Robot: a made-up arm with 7 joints.
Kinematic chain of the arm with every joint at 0, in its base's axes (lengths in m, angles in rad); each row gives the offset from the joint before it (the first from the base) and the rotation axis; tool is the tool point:
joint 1: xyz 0 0 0.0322 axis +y
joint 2: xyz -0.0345 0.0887 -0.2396 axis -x
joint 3: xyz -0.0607 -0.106 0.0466 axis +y
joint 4: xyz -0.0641 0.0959 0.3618 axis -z
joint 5: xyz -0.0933 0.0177 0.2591 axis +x
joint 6: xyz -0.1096 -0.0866 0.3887 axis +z
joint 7: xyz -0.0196 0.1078 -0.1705 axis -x
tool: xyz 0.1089 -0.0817 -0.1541
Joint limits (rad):
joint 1: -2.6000..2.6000
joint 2: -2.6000..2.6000
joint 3: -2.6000..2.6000
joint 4: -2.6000..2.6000
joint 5: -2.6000..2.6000
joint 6: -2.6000..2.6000
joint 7: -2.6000..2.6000
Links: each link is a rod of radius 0.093 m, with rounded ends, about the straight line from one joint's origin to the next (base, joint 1, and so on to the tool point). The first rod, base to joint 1, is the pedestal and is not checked.
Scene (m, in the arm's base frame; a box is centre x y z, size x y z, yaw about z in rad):
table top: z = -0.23
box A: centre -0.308 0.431 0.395 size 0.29 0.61 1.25 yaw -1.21
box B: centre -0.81 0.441 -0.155 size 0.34 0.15 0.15 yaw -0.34
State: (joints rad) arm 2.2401 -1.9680 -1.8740 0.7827 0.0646 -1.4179 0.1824
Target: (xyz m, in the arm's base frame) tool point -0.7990 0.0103 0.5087
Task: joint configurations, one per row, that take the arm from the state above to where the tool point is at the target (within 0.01 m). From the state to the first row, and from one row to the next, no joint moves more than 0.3 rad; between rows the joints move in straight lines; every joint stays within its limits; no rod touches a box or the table.
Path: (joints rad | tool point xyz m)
1: 2.1255 -1.8969 -1.6235 0.7405 0.0756 -1.5453 0.0138 | 0.2630 0.3689 0.7527
2: 2.0109 -1.8257 -1.3730 0.6982 0.0865 -1.6727 -0.1548 | 0.1195 0.2069 0.8588
3: 1.8963 -1.7546 -1.1224 0.6560 0.0975 -1.8001 -0.3234 | -0.0391 0.0331 0.8941
4: 1.6587 -1.8324 -1.1094 0.5961 0.0650 -1.6844 -0.2019 | -0.2482 0.0233 0.8706
5: 1.4211 -1.9103 -1.0963 0.5361 0.0324 -1.5687 -0.0803 | -0.4521 0.0165 0.7984
6: 1.1835 -1.9881 -1.0832 0.4762 -0.0001 -1.4531 0.0412 | -0.6398 0.0124 0.6771
7: 0.9459 -2.0659 -1.0701 0.4163 -0.0326 -1.3374 0.1627 | -0.7990 0.0103 0.5087

